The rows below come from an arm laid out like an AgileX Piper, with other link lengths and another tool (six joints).
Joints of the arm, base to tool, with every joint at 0 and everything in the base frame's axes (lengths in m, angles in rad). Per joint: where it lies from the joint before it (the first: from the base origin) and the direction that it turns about. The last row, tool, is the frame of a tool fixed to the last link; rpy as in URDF.
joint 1: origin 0 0 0.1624 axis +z
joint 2: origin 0 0 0 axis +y
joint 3: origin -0.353 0 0.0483 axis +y
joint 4: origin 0.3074 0 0.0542 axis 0.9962 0 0.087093
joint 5: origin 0 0 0 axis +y
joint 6: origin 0.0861 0 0.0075 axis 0.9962 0 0.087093
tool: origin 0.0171 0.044 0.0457 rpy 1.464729 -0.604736 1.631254
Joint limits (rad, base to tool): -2.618..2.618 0..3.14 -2.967..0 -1.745..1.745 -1.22..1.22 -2.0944..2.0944
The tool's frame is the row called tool.
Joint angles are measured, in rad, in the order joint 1, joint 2, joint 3, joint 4, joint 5, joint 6. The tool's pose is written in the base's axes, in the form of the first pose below.
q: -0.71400 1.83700 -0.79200 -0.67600 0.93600 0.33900
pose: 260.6, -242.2, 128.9; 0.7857, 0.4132, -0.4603; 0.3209, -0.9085, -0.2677; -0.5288, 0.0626, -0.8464
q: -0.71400 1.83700 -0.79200 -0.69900 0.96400 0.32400
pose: 256.3, -242.1, 128.9; 0.7577, 0.4345, -0.4869; 0.3374, -0.8995, -0.2775; -0.5586, 0.0460, -0.8282
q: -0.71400 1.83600 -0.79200 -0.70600 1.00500 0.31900
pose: 251.1, -241.7, 129.3; 0.7360, 0.4310, -0.5220; 0.3351, -0.9020, -0.2723; -0.5883, 0.0255, -0.8083
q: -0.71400 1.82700 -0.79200 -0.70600 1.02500 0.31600
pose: 248.9, -241.4, 132.5; 0.7303, 0.4267, -0.5334; 0.3299, -0.9041, -0.2715; -0.5982, 0.0223, -0.8011
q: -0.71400 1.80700 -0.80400 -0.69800 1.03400 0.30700
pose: 251.5, -243.4, 141.9; 0.7410, 0.4238, -0.5208; 0.3211, -0.9049, -0.2795; -0.5897, 0.0399, -0.8066
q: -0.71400 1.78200 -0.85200 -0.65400 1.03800 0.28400
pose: 264.8, -250.3, 161.2; 0.7822, 0.4049, -0.4734; 0.3001, -0.9109, -0.2832; -0.5459, 0.0794, -0.8341
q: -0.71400 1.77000 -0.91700 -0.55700 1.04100 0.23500
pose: 283.7, -255.4, 180.9; 0.8347, 0.3708, -0.4071; 0.2882, -0.9241, -0.2508; -0.4692, 0.0921, -0.8783
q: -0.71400 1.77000 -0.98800 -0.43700 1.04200 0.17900
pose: 305.2, -259.5, 199.6; 0.8848, 0.3341, -0.3249; 0.2802, -0.9385, -0.2020; -0.3724, 0.0877, -0.9239
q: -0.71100 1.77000 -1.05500 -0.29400 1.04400 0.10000
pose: 327.6, -258.6, 219.6; 0.9221, 0.3159, -0.2234; 0.2908, -0.9467, -0.1382; -0.2551, 0.0625, -0.9649
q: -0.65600 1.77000 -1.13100 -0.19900 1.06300 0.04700
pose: 360.3, -243.3, 243.8; 0.9244, 0.3575, -0.1331; 0.3438, -0.9319, -0.1156; -0.1653, 0.0611, -0.9843
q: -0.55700 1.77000 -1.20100 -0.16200 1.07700 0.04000
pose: 397.5, -212.3, 266.8; 0.9004, 0.4310, -0.0604; 0.4210, -0.8977, -0.1297; -0.1101, 0.0914, -0.9897
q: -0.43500 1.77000 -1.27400 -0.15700 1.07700 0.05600
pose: 435.5, -169.7, 292.0; 0.8579, 0.5133, 0.0229; 0.5098, -0.8448, -0.1624; -0.0641, 0.1510, -0.9865
